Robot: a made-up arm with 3 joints. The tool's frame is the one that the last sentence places.
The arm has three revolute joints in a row. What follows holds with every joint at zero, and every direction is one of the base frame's.
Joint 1 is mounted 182 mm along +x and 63 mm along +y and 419 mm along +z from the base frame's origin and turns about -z.
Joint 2 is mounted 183 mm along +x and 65 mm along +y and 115 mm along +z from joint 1 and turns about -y.
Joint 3 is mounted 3 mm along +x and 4 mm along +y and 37 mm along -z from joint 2 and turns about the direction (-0.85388, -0.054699, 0.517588).
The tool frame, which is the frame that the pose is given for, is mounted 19 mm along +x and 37 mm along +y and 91 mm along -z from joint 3; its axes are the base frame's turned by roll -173.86, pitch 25.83 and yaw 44.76 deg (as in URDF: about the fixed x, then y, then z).
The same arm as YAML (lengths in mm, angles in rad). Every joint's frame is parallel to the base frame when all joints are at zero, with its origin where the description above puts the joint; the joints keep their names.
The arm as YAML. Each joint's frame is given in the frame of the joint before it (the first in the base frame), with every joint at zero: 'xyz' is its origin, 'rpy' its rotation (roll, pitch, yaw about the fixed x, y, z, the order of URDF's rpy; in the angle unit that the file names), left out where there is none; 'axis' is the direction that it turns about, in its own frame. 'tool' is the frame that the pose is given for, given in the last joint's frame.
units:
  length: mm
  angle: rad
joints:
  - name: joint 1
    type: revolute
    origin:
      xyz: [182.0, 63.0, 419.0]
    axis: [0.0, 0.0, -1.0]
  - name: joint 2
    type: revolute
    origin:
      xyz: [183.0, 65.0, 115.0]
    axis: [0.0, -1.0, 0.0]
  - name: joint 3
    type: revolute
    origin:
      xyz: [3.0, 4.0, -37.0]
    axis: [-0.85388, -0.054699, 0.517588]
tool:
  origin:
    xyz: [19.0, 37.0, -91.0]
    rpy: [-3.0344, 0.4508, 0.7812]

